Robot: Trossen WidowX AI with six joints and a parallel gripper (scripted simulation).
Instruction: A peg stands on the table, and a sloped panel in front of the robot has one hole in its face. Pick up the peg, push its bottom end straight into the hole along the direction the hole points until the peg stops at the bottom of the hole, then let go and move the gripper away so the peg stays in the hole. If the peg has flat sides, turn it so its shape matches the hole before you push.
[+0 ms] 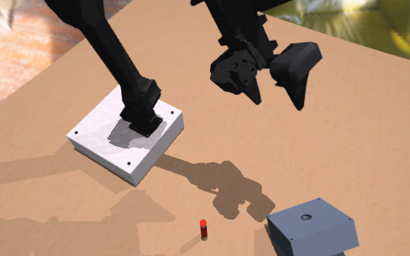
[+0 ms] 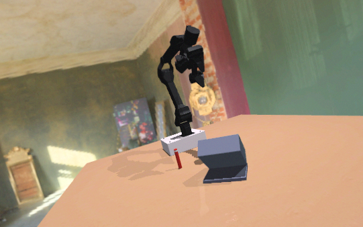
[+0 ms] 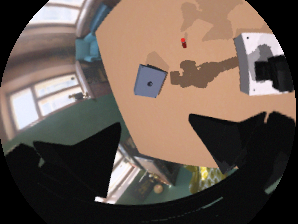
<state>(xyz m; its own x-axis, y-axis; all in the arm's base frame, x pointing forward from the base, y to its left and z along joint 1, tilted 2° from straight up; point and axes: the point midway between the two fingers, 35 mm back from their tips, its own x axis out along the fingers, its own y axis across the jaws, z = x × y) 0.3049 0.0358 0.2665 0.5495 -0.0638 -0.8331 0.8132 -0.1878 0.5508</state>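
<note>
Right now the red round peg is 260 mm below my gripper tip, 170 mm to the right of it and 50 mm behind it. Also, from my gripper tip: grey panel block 250 mm below, 140 mm ahead, 60 mm to the right.
</note>
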